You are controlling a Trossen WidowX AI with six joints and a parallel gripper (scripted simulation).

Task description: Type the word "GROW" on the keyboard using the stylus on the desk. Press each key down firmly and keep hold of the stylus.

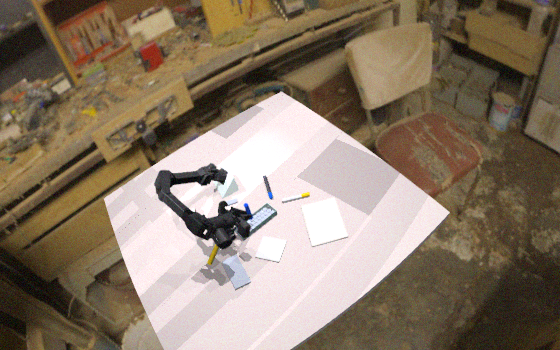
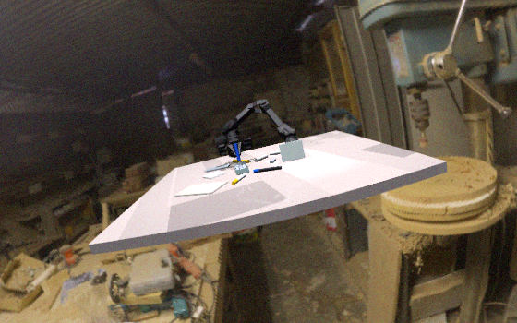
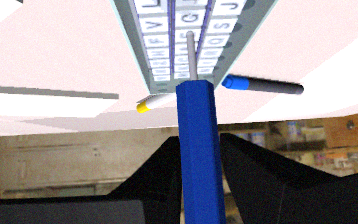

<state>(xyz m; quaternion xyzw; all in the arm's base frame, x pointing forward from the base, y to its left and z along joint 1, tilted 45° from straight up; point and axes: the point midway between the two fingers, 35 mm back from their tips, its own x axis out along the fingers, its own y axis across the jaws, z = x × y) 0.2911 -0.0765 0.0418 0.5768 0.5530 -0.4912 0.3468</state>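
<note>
My gripper tip is now 16 cm to the right of the blue-capped pen, 9 cm past it and 7 cm above it. The rest, counted from my gripper tip: blue stylus (1 cm below); yellow marker (20 cm to the right, 7 cm below, 2 cm behind); yellow-capped pen (23 cm to the left, 7 cm below, 4 cm ahead).
</note>
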